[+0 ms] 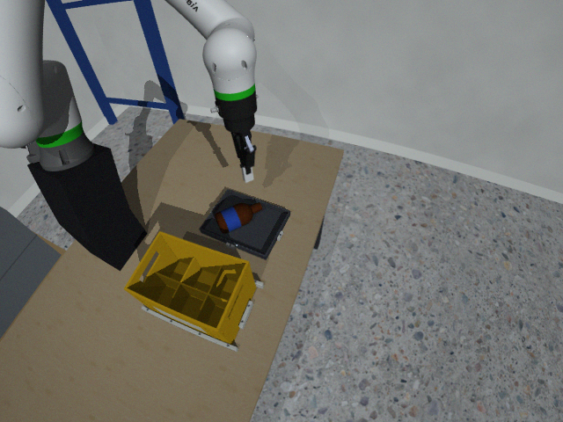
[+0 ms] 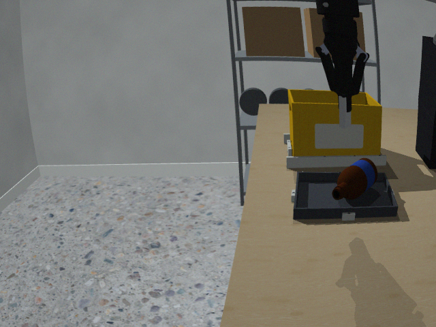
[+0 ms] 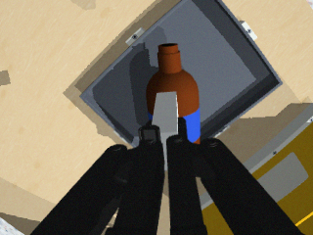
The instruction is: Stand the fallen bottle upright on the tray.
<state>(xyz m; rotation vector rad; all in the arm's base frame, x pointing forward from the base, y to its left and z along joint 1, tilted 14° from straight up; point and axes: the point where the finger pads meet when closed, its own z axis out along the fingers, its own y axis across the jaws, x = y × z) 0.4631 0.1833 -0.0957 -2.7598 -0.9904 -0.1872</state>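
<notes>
Now: hand 180 mm above the brown bottle, 40 mm past it and 30 mm to the left of it. Round my hand: dark grey tray 210 mm below, 40 mm to the right, 20 mm behind; then yellow crate 330 mm to the right, 130 mm below, 80 mm behind.
</notes>
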